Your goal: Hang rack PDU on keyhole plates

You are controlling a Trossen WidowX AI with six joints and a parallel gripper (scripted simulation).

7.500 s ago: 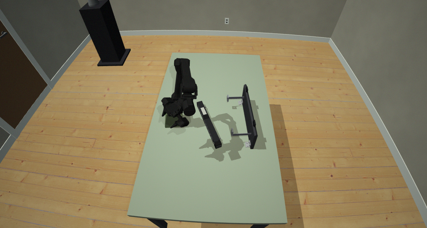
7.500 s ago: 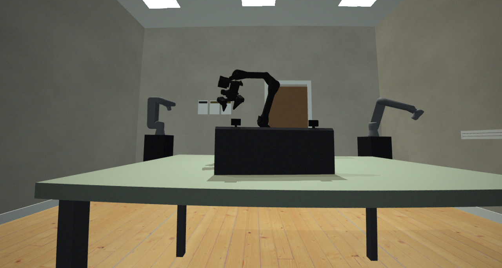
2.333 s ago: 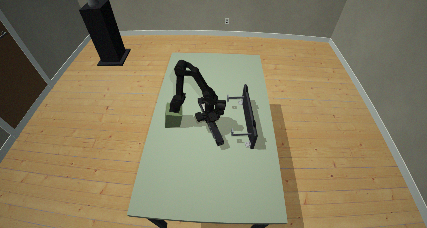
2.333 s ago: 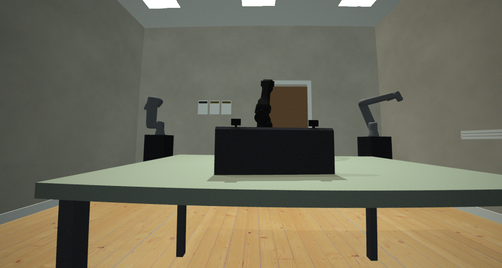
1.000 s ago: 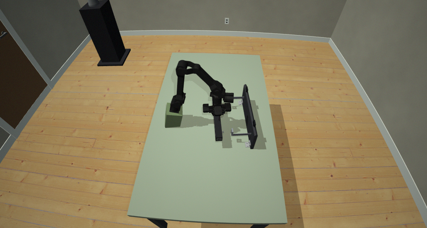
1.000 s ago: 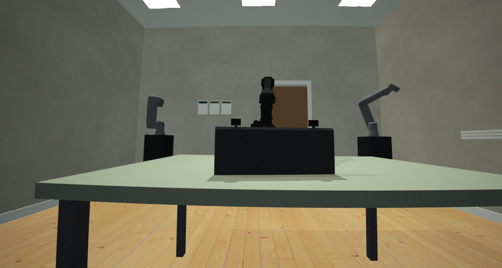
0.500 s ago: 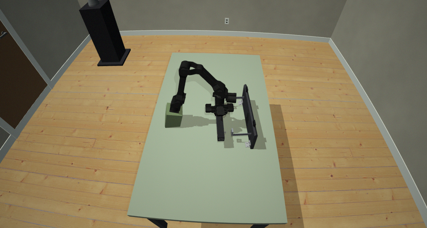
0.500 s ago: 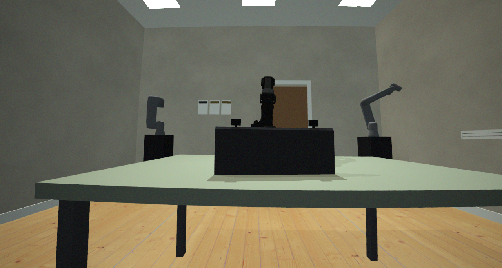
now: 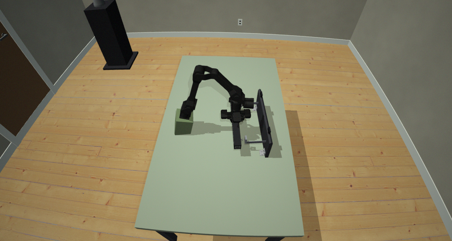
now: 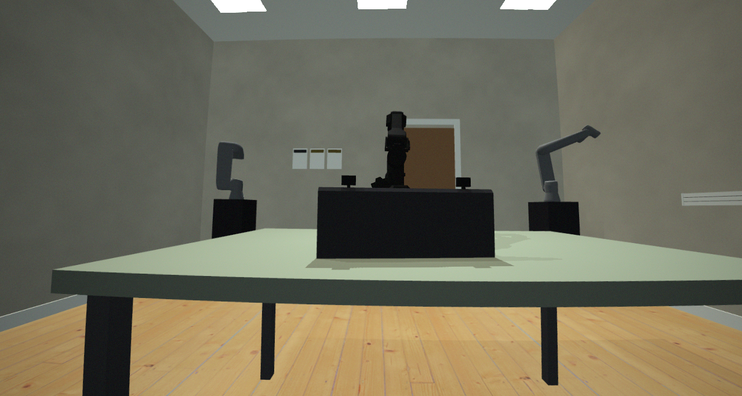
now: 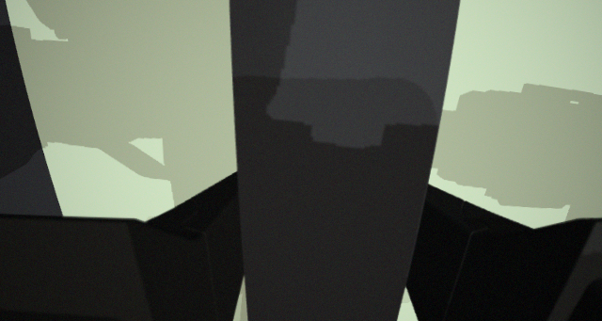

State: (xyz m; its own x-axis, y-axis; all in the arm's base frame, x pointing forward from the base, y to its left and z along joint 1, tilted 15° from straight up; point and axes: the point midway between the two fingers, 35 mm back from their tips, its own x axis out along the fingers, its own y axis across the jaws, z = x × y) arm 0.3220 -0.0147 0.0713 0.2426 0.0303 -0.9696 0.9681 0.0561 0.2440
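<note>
Right now my hand is 10 mm short of the rack PDU, 20 mm to the left of it and 10 mm above it. Also, from my hand: black panel (190 mm ahead, 10 mm to the left, 40 mm below).
</note>
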